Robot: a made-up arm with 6 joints.
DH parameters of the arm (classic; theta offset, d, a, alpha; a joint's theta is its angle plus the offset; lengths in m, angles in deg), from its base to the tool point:
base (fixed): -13.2 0 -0.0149 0
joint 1: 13.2 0.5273 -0.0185 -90
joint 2: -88.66 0 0.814 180
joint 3: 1.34 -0.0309 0.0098 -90
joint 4: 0 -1.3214 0.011 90
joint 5: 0 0.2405 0.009 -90
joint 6: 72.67 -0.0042 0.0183 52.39
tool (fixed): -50.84 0.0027 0 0
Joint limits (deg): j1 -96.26..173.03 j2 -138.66..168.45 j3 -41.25..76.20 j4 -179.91..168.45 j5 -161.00..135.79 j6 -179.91..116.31
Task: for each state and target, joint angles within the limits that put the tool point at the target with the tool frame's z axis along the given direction. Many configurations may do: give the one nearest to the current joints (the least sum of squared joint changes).
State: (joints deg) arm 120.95 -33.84 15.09 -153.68 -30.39 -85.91
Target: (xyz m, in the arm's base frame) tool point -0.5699 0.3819 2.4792 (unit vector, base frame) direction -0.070 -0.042 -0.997
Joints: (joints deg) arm 128.87 -5.61 60.10 -132.91 -63.18 -135.42
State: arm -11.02 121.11 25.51 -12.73 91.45 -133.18
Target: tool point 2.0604 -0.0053 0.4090 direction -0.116 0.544 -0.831
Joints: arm 5.09 75.94 68.22 -34.42 40.19 -161.58
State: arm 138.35 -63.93 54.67 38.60 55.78 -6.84
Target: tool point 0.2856 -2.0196 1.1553 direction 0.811 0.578 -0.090
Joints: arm 94.16 -78.08 75.54 34.02 88.80 -34.37
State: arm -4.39 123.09 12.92 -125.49 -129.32 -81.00
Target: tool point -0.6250 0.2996 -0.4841 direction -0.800 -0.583 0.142
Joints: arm -27.91 130.55 -18.94 -75.73 -154.20 -118.55
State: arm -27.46 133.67 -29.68 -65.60 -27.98 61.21
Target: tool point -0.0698 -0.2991 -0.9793 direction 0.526 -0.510 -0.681
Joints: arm -62.97 108.96 -1.26 -16.70 -71.22 54.74
